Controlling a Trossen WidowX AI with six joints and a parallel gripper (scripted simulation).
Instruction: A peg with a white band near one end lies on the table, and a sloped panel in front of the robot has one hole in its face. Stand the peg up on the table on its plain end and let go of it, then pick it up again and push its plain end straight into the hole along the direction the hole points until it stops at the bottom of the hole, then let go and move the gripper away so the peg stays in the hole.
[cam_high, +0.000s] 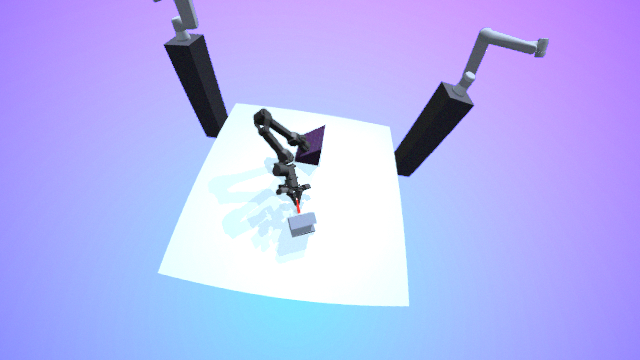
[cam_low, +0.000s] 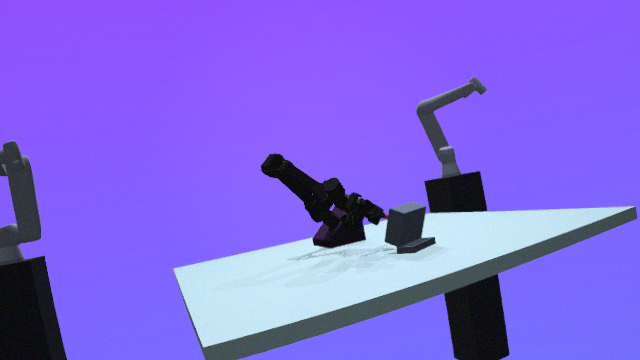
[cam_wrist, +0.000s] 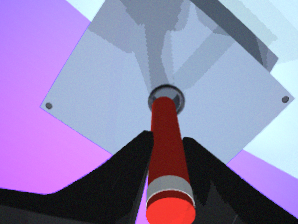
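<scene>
My gripper tip is now 6 cm short of the grey sloped panel, 3 cm to the right of it and 3 cm above it. Round my gripper tip: low foot (10 cm below, 9 cm ahead, 4 cm to the left); red peg (1 cm to the right, 1 cm behind, 1 cm above).
</scene>
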